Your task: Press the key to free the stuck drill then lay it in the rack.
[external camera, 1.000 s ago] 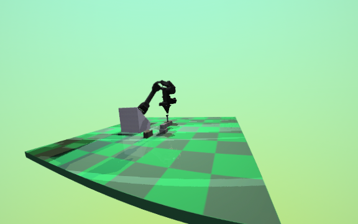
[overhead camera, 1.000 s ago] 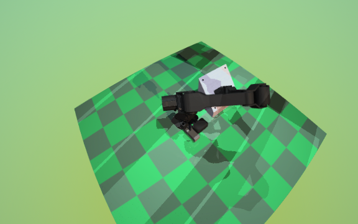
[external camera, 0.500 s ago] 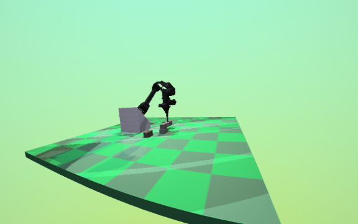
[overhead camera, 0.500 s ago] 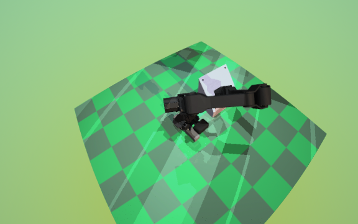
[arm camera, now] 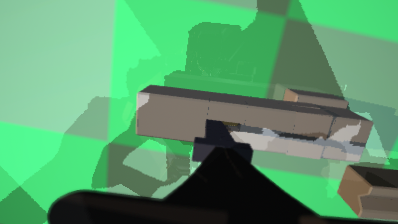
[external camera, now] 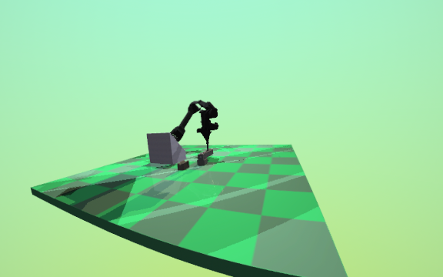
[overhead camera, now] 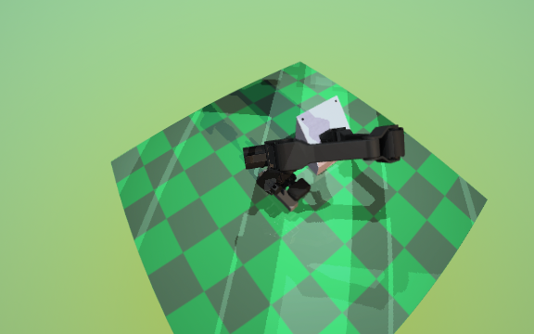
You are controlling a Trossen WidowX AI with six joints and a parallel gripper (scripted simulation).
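Right now my gripper tip is 30 mm above the dark key. From my gripper tip the other things lie so: drill: 80 mm below, 60 mm to the right; then rack: 210 mm to the right, 110 mm below, 60 mm behind; then long grey block: 90 mm below, 40 mm to the right.
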